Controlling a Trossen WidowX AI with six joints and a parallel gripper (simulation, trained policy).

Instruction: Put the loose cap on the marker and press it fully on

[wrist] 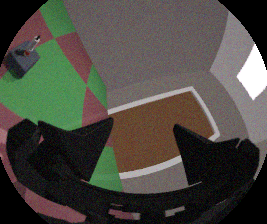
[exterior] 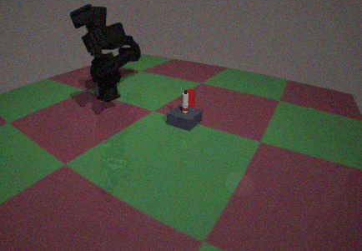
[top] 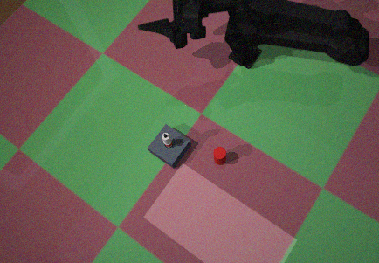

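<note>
Now: gripper tip 110 mm short of the red cap, 280 mm to the right of it and 210 mm above it. The rest, counted from my gripper tip: grey holder block: 160 mm ahead, 170 mm to the left, 220 mm below.
</note>
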